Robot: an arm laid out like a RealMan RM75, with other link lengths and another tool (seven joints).
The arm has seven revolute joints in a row. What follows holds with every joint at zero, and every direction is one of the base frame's. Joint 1 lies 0.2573 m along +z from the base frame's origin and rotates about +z. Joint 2 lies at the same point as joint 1 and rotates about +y. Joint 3 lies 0.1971 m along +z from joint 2 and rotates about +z. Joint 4 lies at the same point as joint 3 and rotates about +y. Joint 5 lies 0.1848 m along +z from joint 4 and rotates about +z. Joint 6 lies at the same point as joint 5 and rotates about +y. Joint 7 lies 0.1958 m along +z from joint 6 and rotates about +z. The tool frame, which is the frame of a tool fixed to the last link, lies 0.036 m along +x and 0.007 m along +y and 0.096 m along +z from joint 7; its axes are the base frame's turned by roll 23, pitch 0 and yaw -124 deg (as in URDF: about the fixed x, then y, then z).
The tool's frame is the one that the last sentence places.
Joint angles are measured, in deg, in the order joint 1, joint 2, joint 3, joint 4, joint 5, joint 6, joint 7. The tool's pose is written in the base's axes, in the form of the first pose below.
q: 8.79 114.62 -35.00 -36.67 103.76 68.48 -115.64
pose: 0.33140 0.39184 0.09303 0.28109 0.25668 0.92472 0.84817 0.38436 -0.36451
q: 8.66 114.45 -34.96 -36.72 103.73 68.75 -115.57
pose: 0.33143 0.39106 0.09416 0.27914 0.25753 0.92508 0.84797 0.38594 -0.36331
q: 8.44 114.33 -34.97 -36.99 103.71 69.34 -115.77
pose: 0.32987 0.39001 0.09537 0.27021 0.26072 0.92683 0.84691 0.39351 -0.35761
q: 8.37 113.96 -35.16 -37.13 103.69 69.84 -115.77
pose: 0.32818 0.38965 0.09674 0.26119 0.26670 0.92771 0.84559 0.40032 -0.35316
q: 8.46 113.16 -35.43 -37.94 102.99 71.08 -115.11
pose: 0.32196 0.38981 0.09923 0.23949 0.28730 0.92742 0.84015 0.41744 -0.34627
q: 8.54 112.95 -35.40 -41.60 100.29 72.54 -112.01
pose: 0.30992 0.39050 0.10114 0.21088 0.32518 0.92184 0.83192 0.43546 -0.34393
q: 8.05 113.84 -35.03 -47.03 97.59 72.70 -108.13
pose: 0.30220 0.39125 0.10647 0.19138 0.33948 0.92094 0.83381 0.43877 -0.33502
